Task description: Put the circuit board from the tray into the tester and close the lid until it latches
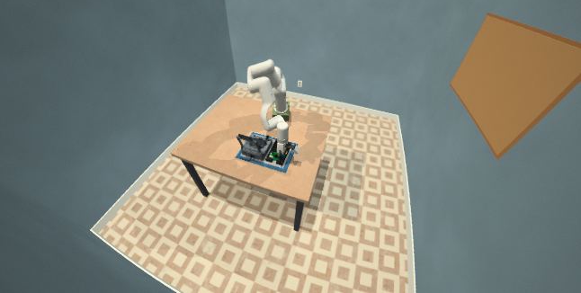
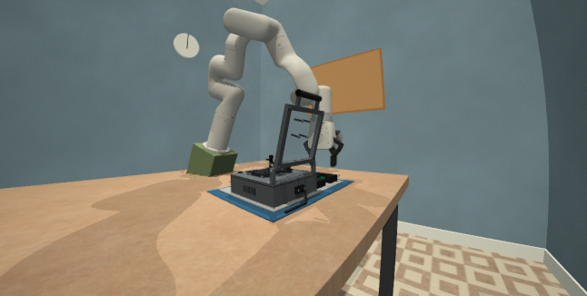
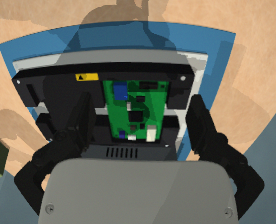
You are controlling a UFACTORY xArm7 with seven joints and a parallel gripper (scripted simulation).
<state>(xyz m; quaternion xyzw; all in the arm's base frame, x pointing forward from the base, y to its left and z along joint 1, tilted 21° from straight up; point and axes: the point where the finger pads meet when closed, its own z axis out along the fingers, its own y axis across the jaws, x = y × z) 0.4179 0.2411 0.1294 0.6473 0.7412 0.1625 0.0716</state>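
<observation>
My hand is 5 cm to the left of the green circuit board and 5 cm above it. Round my hand: clear lid (11 cm ahead, 21 cm to the right, 12 cm above); grey tester (1 cm ahead, 18 cm to the right, 5 cm above).
</observation>
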